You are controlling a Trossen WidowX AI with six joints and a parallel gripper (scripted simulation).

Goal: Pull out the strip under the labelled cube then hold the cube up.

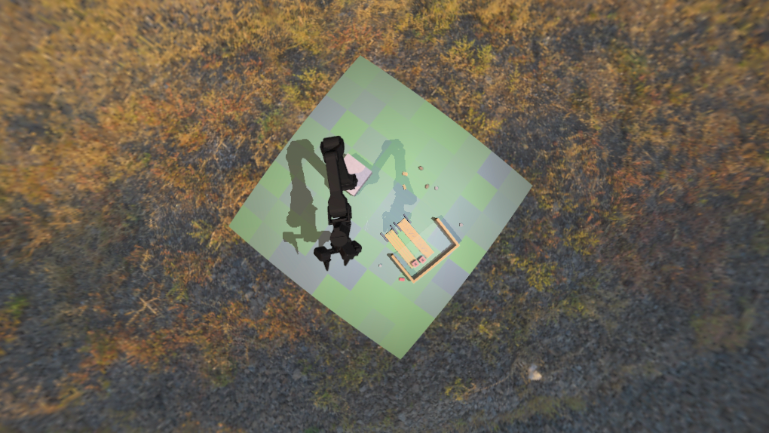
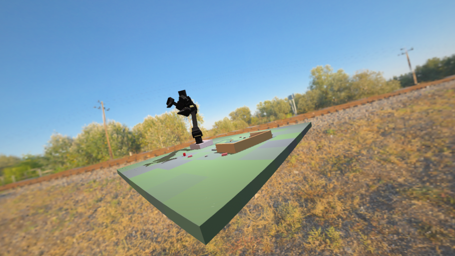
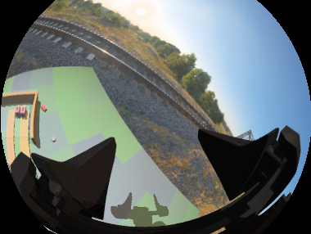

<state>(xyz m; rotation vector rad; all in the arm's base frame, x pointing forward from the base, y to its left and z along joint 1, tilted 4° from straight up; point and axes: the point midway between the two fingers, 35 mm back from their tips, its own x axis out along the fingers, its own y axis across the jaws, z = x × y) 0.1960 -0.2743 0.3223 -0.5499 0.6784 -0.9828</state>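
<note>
The speckled strip lies 25 cm ahead of my gripper tip, 29 cm to the left of it and 33 cm below it.
</note>
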